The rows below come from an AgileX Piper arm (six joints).
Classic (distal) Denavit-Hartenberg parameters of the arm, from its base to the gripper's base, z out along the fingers. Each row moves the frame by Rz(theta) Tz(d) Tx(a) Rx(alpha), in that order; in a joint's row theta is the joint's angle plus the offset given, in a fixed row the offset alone. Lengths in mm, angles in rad.
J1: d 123  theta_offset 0  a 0  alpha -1.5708
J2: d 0  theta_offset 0.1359  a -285.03  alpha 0
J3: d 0  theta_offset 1.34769  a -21.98  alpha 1.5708
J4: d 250.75  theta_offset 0  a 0  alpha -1.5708
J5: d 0  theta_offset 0  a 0  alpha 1.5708
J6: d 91  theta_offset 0  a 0  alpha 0
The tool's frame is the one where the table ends.
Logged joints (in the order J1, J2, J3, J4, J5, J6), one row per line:
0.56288 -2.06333 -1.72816 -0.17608 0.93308 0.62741
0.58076 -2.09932 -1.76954 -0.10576 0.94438 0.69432
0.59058 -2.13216 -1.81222 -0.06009 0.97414 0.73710
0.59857 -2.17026 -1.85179 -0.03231 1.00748 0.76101
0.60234 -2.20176 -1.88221 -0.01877 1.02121 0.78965
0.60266 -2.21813 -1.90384 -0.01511 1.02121 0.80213
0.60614 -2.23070 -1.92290 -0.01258 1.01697 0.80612
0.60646 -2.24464 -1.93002 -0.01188 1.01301 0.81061
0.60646 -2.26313 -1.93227 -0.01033 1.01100 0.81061
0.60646 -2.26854 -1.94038 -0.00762 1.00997 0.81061
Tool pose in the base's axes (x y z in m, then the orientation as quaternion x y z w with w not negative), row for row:
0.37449 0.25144 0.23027 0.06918 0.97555 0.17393 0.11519
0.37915 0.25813 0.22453 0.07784 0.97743 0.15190 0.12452
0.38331 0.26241 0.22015 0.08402 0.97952 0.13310 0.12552
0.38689 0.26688 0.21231 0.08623 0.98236 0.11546 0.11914
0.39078 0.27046 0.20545 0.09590 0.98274 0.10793 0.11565
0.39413 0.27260 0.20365 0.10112 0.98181 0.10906 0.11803
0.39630 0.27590 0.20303 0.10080 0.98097 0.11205 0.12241
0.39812 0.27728 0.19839 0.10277 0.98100 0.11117 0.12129
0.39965 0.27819 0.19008 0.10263 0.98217 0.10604 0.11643
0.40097 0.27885 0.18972 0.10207 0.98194 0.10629 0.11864
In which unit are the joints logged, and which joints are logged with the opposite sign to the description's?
The joints are logged in radians. Opposite sign: J2, J4.
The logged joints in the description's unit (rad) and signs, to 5 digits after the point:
0.56288 2.06333 -1.72816 0.17608 0.93308 0.62741
0.58076 2.09932 -1.76954 0.10576 0.94438 0.69432
0.59058 2.13216 -1.81222 0.06009 0.97414 0.73710
0.59857 2.17026 -1.85179 0.03231 1.00748 0.76101
0.60234 2.20176 -1.88221 0.01877 1.02121 0.78965
0.60266 2.21813 -1.90384 0.01511 1.02121 0.80213
0.60614 2.23070 -1.92290 0.01258 1.01697 0.80612
0.60646 2.24464 -1.93002 0.01188 1.01301 0.81061
0.60646 2.26313 -1.93227 0.01033 1.01100 0.81061
0.60646 2.26854 -1.94038 0.00762 1.00997 0.81061

